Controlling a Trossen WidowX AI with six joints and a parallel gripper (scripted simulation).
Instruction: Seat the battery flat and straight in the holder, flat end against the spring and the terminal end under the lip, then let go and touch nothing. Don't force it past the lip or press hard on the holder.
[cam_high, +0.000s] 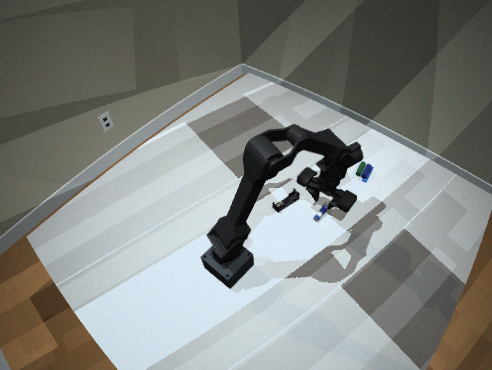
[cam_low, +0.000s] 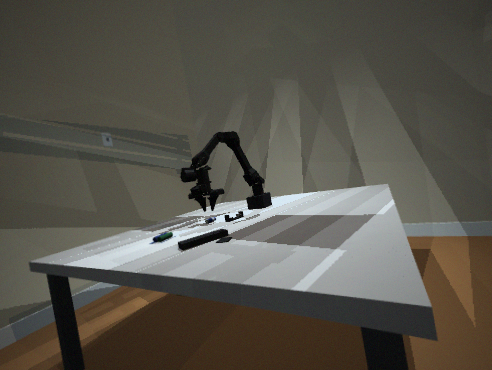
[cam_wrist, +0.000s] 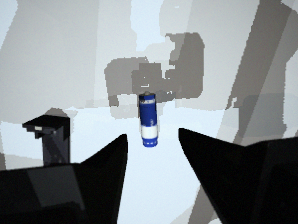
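Now: gripper tip 50 mm above the battery. Also, from my gripper tip: long black bar 270 mm ahead, 240 mm to the left, 40 mm below.
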